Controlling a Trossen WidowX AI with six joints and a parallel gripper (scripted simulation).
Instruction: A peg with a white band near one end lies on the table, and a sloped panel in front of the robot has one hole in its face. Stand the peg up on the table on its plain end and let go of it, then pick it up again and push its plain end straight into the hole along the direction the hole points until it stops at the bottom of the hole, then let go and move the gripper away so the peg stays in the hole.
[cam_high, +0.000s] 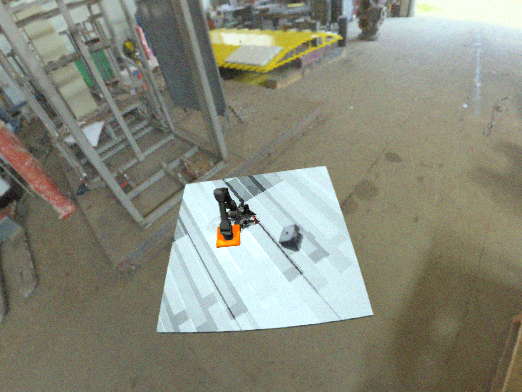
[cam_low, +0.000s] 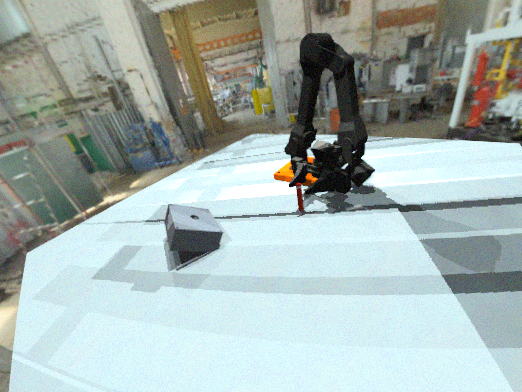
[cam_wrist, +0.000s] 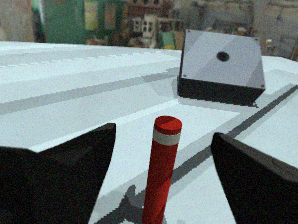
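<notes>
The red peg lies 1 cm below my gripper tip and 1 cm behind it. The rest, counted from my gripper tip: grey sloped panel (23 cm ahead, 17 cm to the right, 2 cm below).
</notes>
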